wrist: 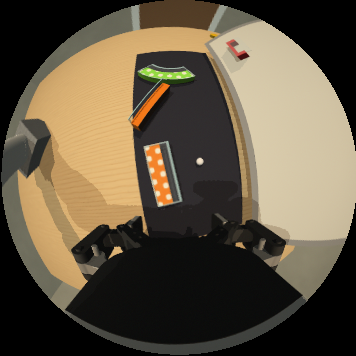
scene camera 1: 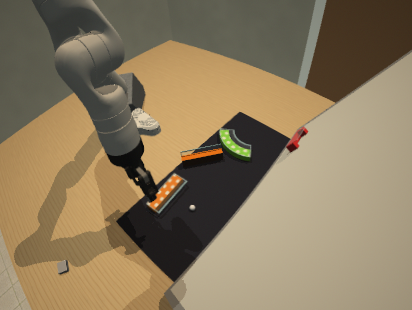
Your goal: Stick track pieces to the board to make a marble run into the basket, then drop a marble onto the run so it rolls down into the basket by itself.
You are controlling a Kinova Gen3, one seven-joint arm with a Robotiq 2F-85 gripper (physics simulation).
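Frame: origin at the arm's base, x ahead, y left, z up, level; millimetres.
Seen in the pictures: gripper, between the fingertips: [wrist: 176, 222] [scene camera 1: 142, 187]; arm's base, origin of its link: [wrist: 20, 149].
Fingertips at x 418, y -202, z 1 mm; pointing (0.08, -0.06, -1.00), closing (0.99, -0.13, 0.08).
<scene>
Pixels of each thing's middle, then the offset from my fingertips to it. "spot": a spot on its surface instead. Level surfaces: height alone.
- orange dotted straight track piece, a spot on its surface: [wrist: 161, 175] [scene camera 1: 165, 192] spot: dz -111, dx -10, dy +56 mm
- black mat, height of its surface: dz -133 mm
- second orange straight piece, a spot on its surface: [wrist: 151, 106] [scene camera 1: 199, 157] spot: dz -103, dx -12, dy +206 mm
- green curved piece, a spot on its surface: [wrist: 167, 74] [scene camera 1: 232, 145] spot: dz -111, dx +35, dy +314 mm
- white marble, middle of its body: [wrist: 199, 161] [scene camera 1: 192, 207] dz -125, dx +76, dy +74 mm
- wooden table, height of its surface: dz -136 mm
- small grey block, middle of its body: [scene camera 1: 63, 267] dz -130, dx -77, dy -311 mm
My gripper [scene camera 1: 151, 197] [wrist: 176, 222] is open and empty; in the scene view its fingers hang in front of the near orange piece, and their height above it is hard to tell. That orange dotted straight track piece [scene camera 1: 167, 193] [wrist: 161, 175] lies on the black mat [scene camera 1: 220, 185] [wrist: 215, 120]. A second orange straight piece [scene camera 1: 202, 155] [wrist: 151, 106] lies on edge near a green curved piece [scene camera 1: 235, 145] [wrist: 167, 74]. The white marble [scene camera 1: 192, 207] [wrist: 200, 161] rests on the mat. The red basket [scene camera 1: 297, 140] [wrist: 237, 50] is on the cream board [scene camera 1: 320, 210] [wrist: 305, 140] near its lower far corner.
The board stands along one side of the mat. The arm's grey base block [scene camera 1: 134, 90] [wrist: 36, 145] stands on the wooden table [scene camera 1: 185, 75] [wrist: 90, 115]. A small grey block [scene camera 1: 62, 266] lies near the table's edge in the scene view.
</scene>
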